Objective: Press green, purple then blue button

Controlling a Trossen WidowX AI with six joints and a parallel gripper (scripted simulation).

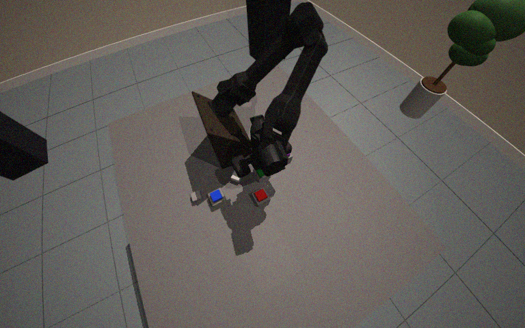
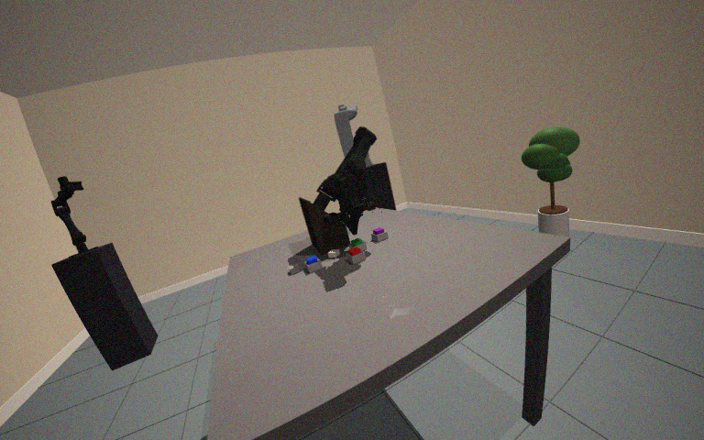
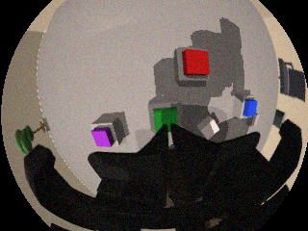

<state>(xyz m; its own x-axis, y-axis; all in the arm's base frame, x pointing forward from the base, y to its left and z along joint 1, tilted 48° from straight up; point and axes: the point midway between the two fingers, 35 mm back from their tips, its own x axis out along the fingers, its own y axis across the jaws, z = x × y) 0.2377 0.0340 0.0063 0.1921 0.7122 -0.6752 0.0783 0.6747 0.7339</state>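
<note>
The green button is 30 mm below my gripper tip. The rest, counted from my gripper tip: purple button: 20 mm behind, 110 mm to the left, 30 mm below; then red button: 70 mm ahead, 50 mm to the right, 30 mm below; then white block: 50 mm behind, 80 mm to the right, 50 mm below.
</note>
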